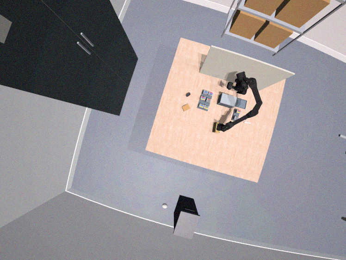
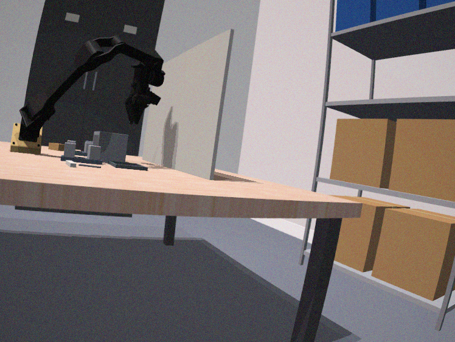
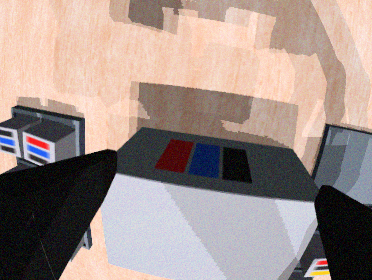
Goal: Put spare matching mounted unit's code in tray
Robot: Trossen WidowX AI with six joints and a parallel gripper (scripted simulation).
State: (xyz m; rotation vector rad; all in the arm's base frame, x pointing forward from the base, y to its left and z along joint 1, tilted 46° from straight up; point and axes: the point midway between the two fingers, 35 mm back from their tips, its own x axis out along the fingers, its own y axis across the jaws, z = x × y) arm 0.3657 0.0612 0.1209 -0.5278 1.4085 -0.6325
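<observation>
Right now the grey spare block is 180 mm to the left of my gripper tip, 100 mm below it and 50 mm behind it. Round my gripper tip: grey mounted unit (90 mm below, 80 mm behind, 10 mm to the left); then flat dark tray (170 mm to the right, 140 mm below, 60 mm behind); then tall beige panel (160 mm ahead, 80 mm above, 10 mm to the right).
</observation>
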